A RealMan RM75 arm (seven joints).
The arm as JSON. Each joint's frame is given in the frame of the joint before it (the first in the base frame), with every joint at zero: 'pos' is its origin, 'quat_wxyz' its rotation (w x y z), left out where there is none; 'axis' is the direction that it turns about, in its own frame. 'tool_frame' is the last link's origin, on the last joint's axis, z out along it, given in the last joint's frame.
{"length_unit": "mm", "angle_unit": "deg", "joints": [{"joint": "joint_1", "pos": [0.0, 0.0, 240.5], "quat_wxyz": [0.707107, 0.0, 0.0, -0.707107], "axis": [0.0, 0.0, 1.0]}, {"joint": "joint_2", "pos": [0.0, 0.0, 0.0], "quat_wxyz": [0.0, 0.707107, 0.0, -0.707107], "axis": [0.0, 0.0, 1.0]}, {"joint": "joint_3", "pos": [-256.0, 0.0, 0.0], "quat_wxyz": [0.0, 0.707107, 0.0, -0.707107], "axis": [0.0, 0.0, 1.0]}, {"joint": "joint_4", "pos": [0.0, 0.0, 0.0], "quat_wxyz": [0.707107, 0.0, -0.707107, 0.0], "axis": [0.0, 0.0, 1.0]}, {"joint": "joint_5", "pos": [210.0, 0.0, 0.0], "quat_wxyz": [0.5, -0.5, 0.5, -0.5], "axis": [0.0, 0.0, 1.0]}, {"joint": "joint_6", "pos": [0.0, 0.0, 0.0], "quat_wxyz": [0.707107, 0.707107, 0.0, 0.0], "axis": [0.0, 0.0, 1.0]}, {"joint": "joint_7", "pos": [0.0, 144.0, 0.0], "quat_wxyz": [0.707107, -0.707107, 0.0, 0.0], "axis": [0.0, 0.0, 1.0]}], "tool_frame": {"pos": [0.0, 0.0, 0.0], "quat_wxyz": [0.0, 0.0, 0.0, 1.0]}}
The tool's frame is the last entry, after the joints.
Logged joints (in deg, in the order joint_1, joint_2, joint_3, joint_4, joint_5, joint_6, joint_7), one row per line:
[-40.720, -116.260, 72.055, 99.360, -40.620, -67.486, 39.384]
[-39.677, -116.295, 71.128, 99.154, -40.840, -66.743, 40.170]
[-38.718, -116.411, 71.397, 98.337, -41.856, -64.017, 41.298]
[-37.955, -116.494, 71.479, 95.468, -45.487, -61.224, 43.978]
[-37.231, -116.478, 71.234, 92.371, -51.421, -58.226, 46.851]
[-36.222, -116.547, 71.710, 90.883, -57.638, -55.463, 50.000]
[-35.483, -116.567, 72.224, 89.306, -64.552, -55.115, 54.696]
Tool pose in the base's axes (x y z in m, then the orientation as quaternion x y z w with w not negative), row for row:
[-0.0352, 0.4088, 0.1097, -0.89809, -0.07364, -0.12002, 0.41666]
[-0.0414, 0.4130, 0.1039, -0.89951, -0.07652, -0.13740, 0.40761]
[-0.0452, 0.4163, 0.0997, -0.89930, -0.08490, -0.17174, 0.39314]
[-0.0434, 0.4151, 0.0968, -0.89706, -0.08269, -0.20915, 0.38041]
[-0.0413, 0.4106, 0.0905, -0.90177, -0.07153, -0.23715, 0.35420]
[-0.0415, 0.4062, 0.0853, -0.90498, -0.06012, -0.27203, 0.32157]
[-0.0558, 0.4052, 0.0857, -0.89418, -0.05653, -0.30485, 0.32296]
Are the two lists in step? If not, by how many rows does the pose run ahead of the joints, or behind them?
The pose runs 2 rows ahead of the joints: the pose in row i belongs to the joints in row i + 2.
